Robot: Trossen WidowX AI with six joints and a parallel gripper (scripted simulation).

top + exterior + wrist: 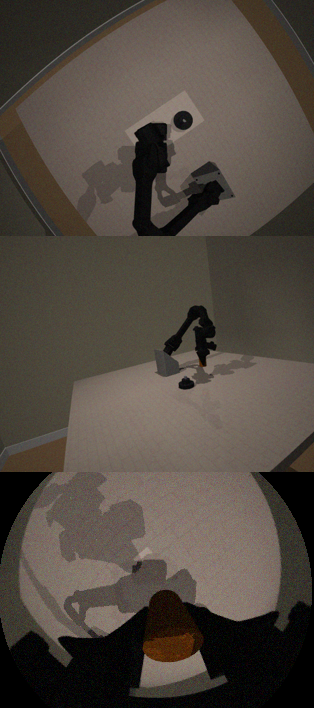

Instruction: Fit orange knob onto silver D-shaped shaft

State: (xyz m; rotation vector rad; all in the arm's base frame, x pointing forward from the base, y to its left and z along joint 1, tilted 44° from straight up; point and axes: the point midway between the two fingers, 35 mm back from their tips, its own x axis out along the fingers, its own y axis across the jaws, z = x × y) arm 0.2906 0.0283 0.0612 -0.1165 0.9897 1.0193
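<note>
Now: gripper tip 15 cm to the left of the black round pedestal and 5 cm above it. From my gripper tip the other things lie so: orange knob (3 cm above).
</note>
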